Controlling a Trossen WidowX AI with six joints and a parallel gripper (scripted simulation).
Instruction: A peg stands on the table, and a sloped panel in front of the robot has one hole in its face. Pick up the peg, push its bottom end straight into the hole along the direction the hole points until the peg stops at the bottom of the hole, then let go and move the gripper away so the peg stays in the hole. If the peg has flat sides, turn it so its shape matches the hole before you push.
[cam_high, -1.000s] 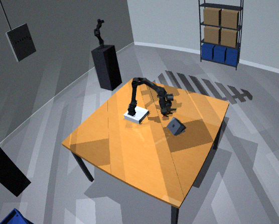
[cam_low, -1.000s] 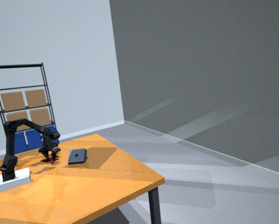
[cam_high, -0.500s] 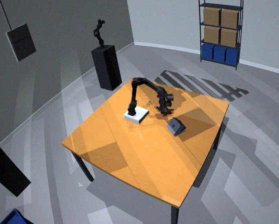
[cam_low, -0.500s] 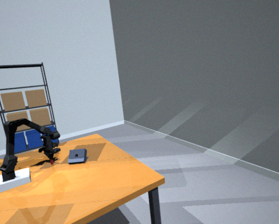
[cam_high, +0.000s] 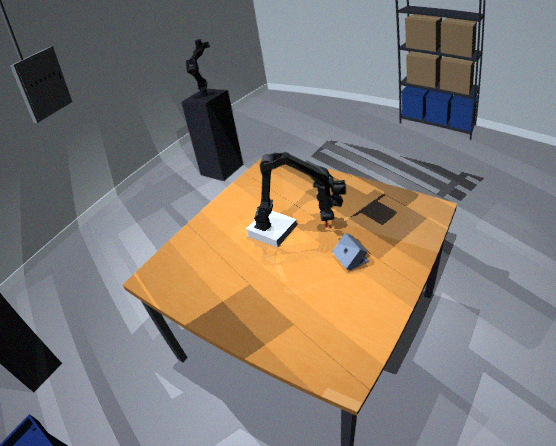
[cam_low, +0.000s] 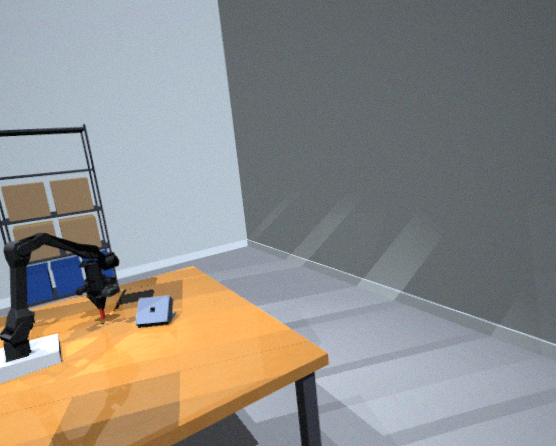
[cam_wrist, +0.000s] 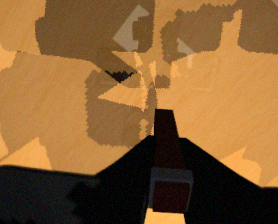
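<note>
Right now my gripper tip is 18 cm short of the sloped panel, 12 cm to the left of it and 3 cm above it. From my gripper tip the other things lie so: red peg 2 cm above.
</note>
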